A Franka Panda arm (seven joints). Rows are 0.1 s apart.
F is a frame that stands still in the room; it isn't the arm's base.
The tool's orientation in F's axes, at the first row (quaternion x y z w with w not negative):
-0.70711 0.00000 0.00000 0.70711
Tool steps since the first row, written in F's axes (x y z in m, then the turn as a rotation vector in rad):
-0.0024 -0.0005 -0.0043 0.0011 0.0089 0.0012
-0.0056 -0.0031 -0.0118 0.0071 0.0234 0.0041
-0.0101 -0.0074 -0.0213 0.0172 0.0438 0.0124
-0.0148 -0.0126 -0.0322 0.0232 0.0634 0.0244
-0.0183 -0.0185 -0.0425 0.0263 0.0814 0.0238
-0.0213 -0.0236 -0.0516 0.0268 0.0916 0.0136
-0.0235 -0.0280 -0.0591 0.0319 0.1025 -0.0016
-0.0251 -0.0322 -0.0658 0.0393 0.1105 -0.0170
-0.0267 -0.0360 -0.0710 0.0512 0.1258 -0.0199
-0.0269 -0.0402 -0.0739 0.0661 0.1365 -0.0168
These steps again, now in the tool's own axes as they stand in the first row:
-0.0024 0.0043 -0.0005 0.0011 -0.0012 0.0089
-0.0056 0.0118 -0.0031 0.0071 -0.0041 0.0234
-0.0101 0.0213 -0.0074 0.0172 -0.0124 0.0438
-0.0148 0.0322 -0.0126 0.0232 -0.0244 0.0634
-0.0183 0.0425 -0.0185 0.0263 -0.0238 0.0814
-0.0213 0.0516 -0.0236 0.0268 -0.0136 0.0916
-0.0235 0.0591 -0.0280 0.0319 0.0016 0.1025
-0.0251 0.0658 -0.0322 0.0393 0.0170 0.1105
-0.0267 0.0710 -0.0360 0.0512 0.0199 0.1258
-0.0269 0.0739 -0.0402 0.0661 0.0168 0.1365

